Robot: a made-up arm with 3 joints. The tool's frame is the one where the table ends. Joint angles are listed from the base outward.
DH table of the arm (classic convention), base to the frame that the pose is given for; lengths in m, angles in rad. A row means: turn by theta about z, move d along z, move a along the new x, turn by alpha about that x. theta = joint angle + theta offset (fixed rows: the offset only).
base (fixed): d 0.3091  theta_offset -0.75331  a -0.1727  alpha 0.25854
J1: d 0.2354  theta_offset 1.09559  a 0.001  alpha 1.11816
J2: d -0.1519  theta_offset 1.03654  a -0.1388  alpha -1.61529
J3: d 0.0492  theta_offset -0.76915  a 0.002  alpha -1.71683
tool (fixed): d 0.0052  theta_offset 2.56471  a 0  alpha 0
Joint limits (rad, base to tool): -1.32..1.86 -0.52..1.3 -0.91..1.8
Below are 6 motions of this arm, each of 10 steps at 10 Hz.
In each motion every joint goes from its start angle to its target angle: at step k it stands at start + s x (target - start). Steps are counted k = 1, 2, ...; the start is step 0. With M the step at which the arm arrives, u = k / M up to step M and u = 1 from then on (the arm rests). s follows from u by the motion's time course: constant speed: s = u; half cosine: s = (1 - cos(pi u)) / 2; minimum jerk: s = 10 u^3 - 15 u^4 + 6 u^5.
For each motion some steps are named. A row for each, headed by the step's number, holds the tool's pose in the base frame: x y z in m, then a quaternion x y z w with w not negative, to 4 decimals.
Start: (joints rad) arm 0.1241 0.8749 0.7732
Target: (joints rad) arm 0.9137 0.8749 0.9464
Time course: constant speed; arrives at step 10
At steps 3, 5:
3: -0.1828 0.1731 0.3457 -0.8144 -0.0364 0.1945 0.5456
5: -0.1915 0.1647 0.3423 -0.8271 -0.1005 0.2100 0.5116

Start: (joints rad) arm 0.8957 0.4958 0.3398
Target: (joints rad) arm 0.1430 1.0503 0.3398
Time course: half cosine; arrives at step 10
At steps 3, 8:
3: -0.2214 0.1173 0.3353 -0.7130 -0.0989 0.4906 0.4911
8: -0.1604 0.1873 0.3560 -0.6728 -0.0953 0.3166 0.6618

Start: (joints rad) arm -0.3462 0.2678 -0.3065
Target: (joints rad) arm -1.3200 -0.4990 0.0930
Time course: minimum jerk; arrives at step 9
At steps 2, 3, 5, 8, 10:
2: -0.2183 0.2024 0.3789 -0.2368 0.3265 0.3457 0.8472
3: -0.2165 0.2167 0.3907 -0.1929 0.4006 0.3004 0.8438
5: -0.1878 0.2573 0.4349 -0.0228 0.5834 0.1939 0.7884
8: -0.1271 0.2751 0.4853 0.1853 0.6890 0.1380 0.6869
10: -0.1249 0.2751 0.4869 0.1919 0.6909 0.1371 0.6834

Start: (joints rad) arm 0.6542 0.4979 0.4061
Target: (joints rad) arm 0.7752 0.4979 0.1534
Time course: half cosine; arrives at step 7
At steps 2, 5, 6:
2: -0.2313 0.1107 0.3368 -0.7219 -0.0233 0.4835 0.4946
5: -0.2307 0.1030 0.3363 -0.6731 -0.0511 0.5497 0.4921
6: -0.2305 0.1013 0.3362 -0.6616 -0.0566 0.5642 0.4907

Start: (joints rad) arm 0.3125 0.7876 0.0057
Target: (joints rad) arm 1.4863 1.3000 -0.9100
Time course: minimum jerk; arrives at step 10
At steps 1, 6, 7, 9, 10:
1: -0.1906 0.1655 0.3475 -0.5619 -0.0739 0.4883 0.6636
6: -0.2063 0.1556 0.3483 -0.2771 -0.3984 0.8174 0.3104
7: -0.2150 0.1521 0.3493 -0.1910 -0.4234 0.8653 0.1884
9: -0.2254 0.1464 0.3502 -0.1028 -0.4275 0.8963 0.0572
10: -0.2260 0.1460 0.3503 -0.0979 -0.4271 0.8975 0.0497

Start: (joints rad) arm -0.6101 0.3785 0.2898
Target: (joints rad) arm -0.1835 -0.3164 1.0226
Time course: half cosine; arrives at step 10
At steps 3, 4, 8, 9, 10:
3: -0.2047 0.2114 0.3777 -0.4734 0.4933 0.2439 0.6878
4: -0.2223 0.2114 0.3822 -0.5019 0.5278 0.2658 0.6315
8: -0.2875 0.1980 0.4076 -0.6174 0.6113 0.3397 0.3602
9: -0.2949 0.1950 0.4115 -0.6309 0.6151 0.3467 0.3215
10: -0.2973 0.1939 0.4130 -0.6355 0.6161 0.3490 0.3080

